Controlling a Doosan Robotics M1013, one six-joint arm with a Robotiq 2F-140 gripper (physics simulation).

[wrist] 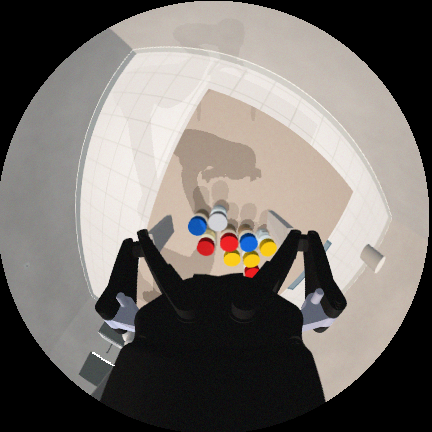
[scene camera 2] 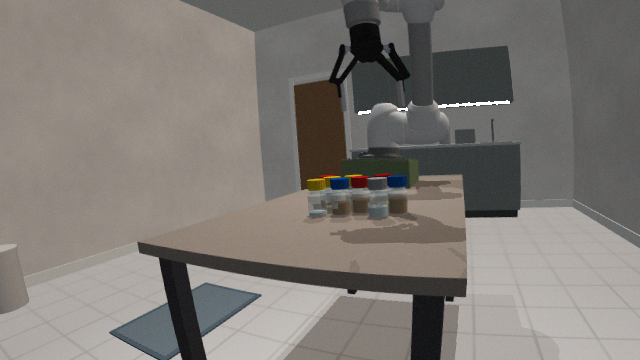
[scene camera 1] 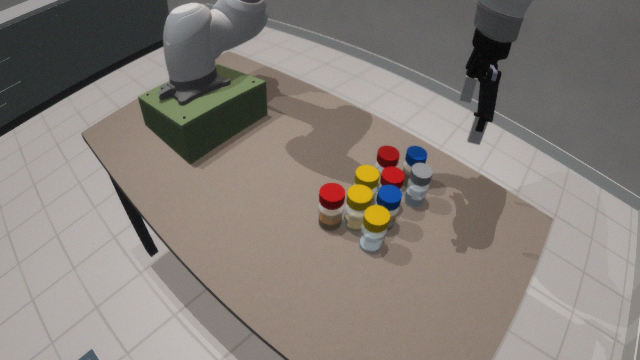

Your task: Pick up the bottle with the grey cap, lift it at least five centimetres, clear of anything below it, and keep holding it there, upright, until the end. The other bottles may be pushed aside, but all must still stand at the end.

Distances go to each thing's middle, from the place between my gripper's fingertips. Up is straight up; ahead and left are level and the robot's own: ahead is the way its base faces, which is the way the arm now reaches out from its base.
The grey-capped bottle (scene camera 1: 417,187) lies 23 cm below my hand, 7 cm behind it and 3 cm to the right of it. From my hand the other things lie so: yellow-capped bottle (scene camera 1: 376,218) 23 cm below, 21 cm to the right, 6 cm behind.
